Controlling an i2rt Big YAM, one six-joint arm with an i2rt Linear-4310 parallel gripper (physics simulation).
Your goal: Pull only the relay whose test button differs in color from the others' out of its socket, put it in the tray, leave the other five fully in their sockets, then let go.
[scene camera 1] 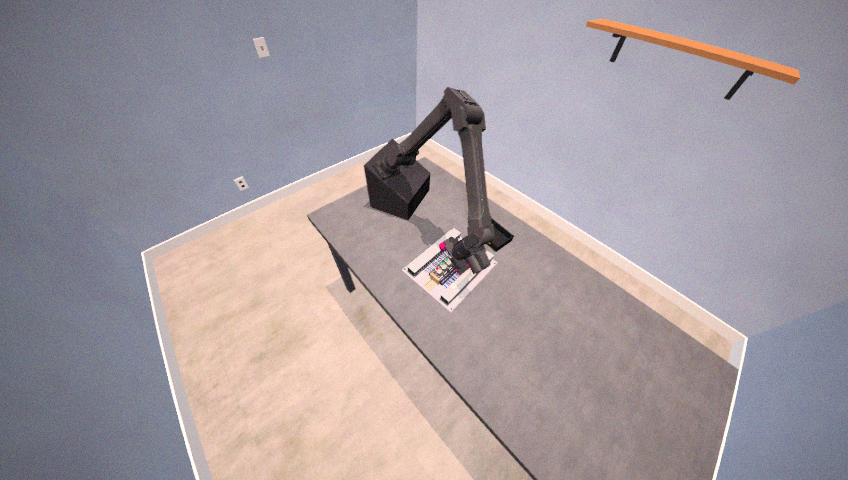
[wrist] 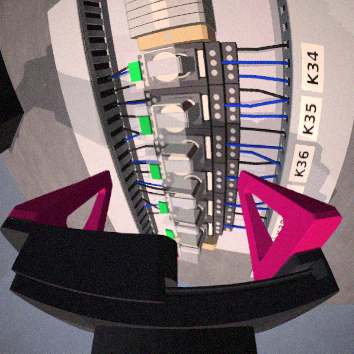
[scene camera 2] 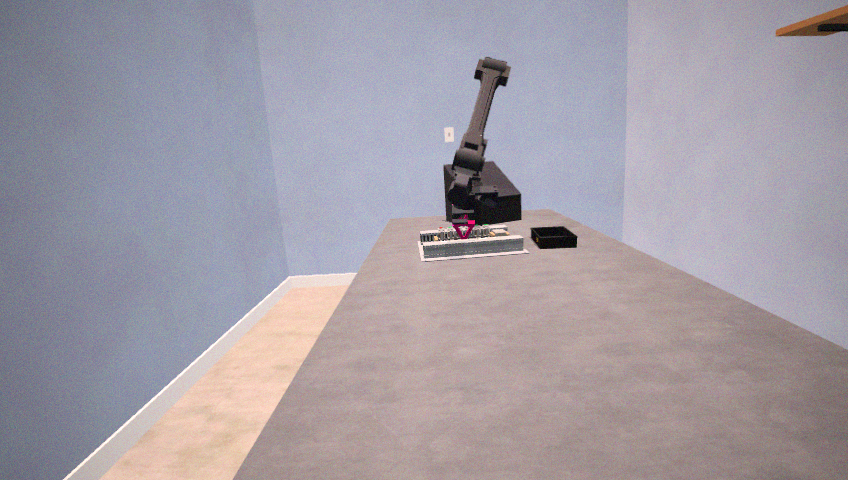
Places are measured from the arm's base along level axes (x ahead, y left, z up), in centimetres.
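Pixels of known places: gripper, fingertip midpoint: point(scene camera 1: 449, 260) point(wrist: 174, 177) point(scene camera 2: 463, 231); arm's base, origin of the base link: point(scene camera 1: 386, 168).
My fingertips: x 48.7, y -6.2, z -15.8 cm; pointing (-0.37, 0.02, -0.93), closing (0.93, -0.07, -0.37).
Note:
For each thing: its top centre in the pictures, then the offset to it from my fingertips. "*": a spot on its surface instead. Level surfaces: height alone.
- nearest green-button relay, middle of its top: point(wrist: 148, 68) point(scene camera 2: 486, 224) dy +7.4, dx -0.1, dz +1.8 cm
- odd relay, middle of its top: point(wrist: 182, 255) point(scene camera 2: 441, 228) dy -7.2, dx +0.9, dz +1.8 cm
- red button, surface spot: point(scene camera 2: 440, 228) point(scene camera 1: 439, 270) * dy -7.4, dx +1.4, dz +1.8 cm
- black tray, surface spot: point(scene camera 2: 558, 243) point(scene camera 1: 504, 244) * dy +28.0, dx +9.0, dz -3.6 cm
- white panel, surface spot: point(scene camera 1: 421, 277) * dy -11.9, dx -3.8, dz -4.8 cm
- grey terminal stack, surface spot: point(wrist: 167, 17) * dy +10.4, dx +0.1, dz -0.6 cm
- grey table, its level: dz -5.2 cm
Six clear relays stand in a row of black sockets. In the wrist view, five show green test buttons; the nearest green-button relay point(wrist: 172, 65) is by label K34. The odd relay point(wrist: 189, 253), at the row's far end, has a red button point(scene camera 1: 438, 269) point(scene camera 2: 440, 228); in the wrist view my gripper's body hides most of it, leaving a red sliver. My gripper point(scene camera 1: 452, 259) point(scene camera 2: 464, 236) point(wrist: 174, 177) is open and empty, its magenta fingers low over the row, one on each side. The black tray point(scene camera 1: 504, 242) point(scene camera 2: 558, 243) stands beside the panel.
The white panel point(scene camera 1: 421, 277) bears the sockets, wires and two slotted ducts. The near duct point(scene camera 2: 476, 245) runs along the panel edge. A grey terminal stack point(wrist: 167, 17) and its tan end block point(wrist: 172, 38) stand beyond the K34 relay. The grey table point(scene camera 1: 565, 333) carries the panel and tray.

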